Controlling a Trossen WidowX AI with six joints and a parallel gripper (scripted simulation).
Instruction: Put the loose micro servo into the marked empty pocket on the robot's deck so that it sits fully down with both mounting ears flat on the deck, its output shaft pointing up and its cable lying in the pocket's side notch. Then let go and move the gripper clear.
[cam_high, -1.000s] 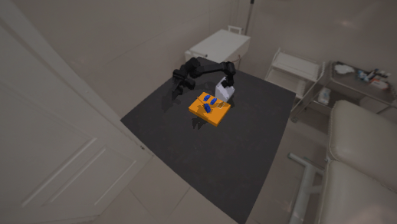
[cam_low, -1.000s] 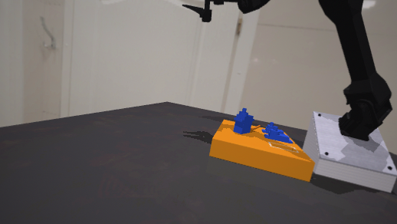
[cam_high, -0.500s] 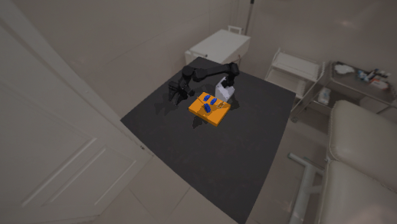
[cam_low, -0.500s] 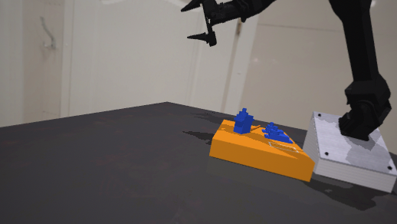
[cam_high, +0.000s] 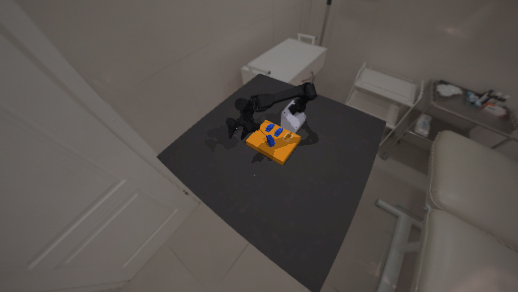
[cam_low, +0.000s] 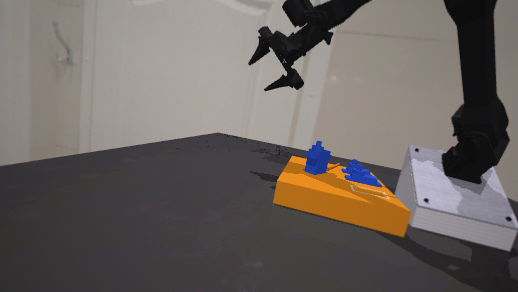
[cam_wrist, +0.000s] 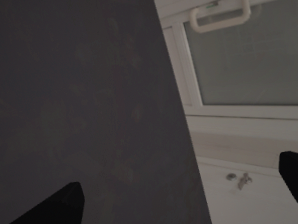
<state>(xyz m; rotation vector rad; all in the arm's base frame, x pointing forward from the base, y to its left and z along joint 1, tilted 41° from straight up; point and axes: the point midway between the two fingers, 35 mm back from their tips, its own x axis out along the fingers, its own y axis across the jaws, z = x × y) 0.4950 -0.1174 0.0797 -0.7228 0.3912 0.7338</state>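
The orange deck lies 24 cm below my gripper tip, 22 cm behind it and 6 cm to the left of it.
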